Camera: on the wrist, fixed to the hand. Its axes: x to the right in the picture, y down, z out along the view.
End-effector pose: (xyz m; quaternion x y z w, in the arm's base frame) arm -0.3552 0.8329 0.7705 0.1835 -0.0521 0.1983 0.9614
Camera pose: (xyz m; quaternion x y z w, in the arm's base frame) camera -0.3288 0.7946 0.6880 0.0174 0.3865 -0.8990 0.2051
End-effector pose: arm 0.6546 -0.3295 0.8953 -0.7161 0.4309 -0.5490 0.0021
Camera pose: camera 0.6484 -0.2530 0.9508 0.3050 0.7031 0.1601 0.6221
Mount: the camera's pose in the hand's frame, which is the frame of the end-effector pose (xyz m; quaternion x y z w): -0.0040 -0.0707 -0.0629 0.0089 0.2138 -0.9768 0.0020
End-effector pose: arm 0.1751 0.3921 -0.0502 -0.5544 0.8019 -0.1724 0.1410
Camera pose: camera 0.2097 0.3804 0.0372 0.7463 0.5113 0.2637 0.3346
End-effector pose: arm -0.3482 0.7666 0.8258 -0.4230 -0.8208 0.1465 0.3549
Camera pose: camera -0.3439 0.7173 0.9065 0.7728 -0.3376 -0.4295 0.3231
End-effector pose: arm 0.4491 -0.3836 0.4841 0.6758 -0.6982 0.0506 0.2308
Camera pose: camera 0.5334 -0.3616 0.5214 0.6746 0.7085 -0.0746 0.1932
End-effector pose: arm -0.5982 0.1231 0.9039 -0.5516 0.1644 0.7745 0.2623
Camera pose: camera -0.5073 0.1451 0.8889 -0.3250 -0.4755 -0.3741 0.7269
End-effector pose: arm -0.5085 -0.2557 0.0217 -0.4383 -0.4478 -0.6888 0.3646
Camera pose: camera -0.5878 -0.2906 -0.0165 -0.5871 0.3572 0.4473 0.5725
